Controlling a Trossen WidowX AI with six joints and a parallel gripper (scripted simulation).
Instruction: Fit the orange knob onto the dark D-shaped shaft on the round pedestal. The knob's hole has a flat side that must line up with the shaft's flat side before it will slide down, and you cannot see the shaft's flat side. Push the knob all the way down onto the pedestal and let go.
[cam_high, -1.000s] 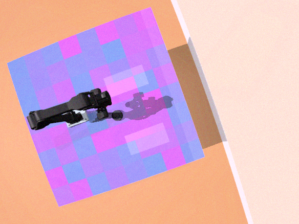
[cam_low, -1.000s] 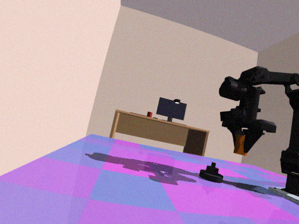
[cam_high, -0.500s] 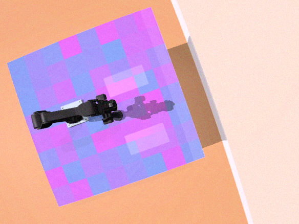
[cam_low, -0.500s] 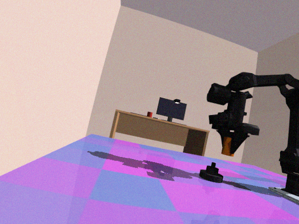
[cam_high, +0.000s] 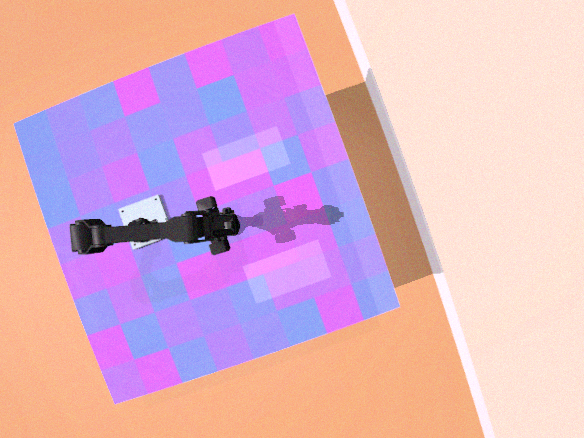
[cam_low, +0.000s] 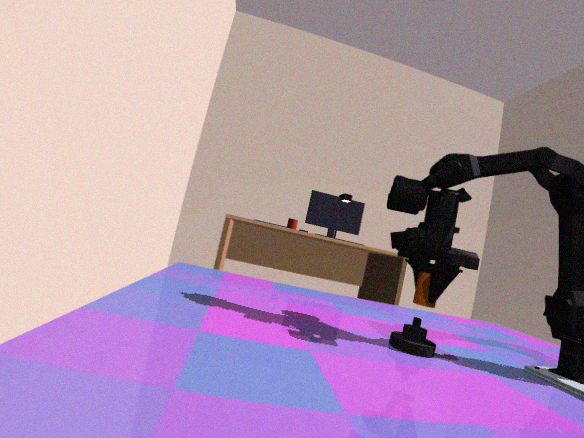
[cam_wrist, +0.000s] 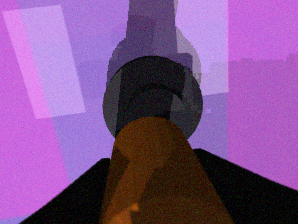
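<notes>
Right now my gripper tip is 10 mm to the left of the round pedestal and 70 mm above it. Round my gripper tip: orange knob 20 mm above.
</notes>
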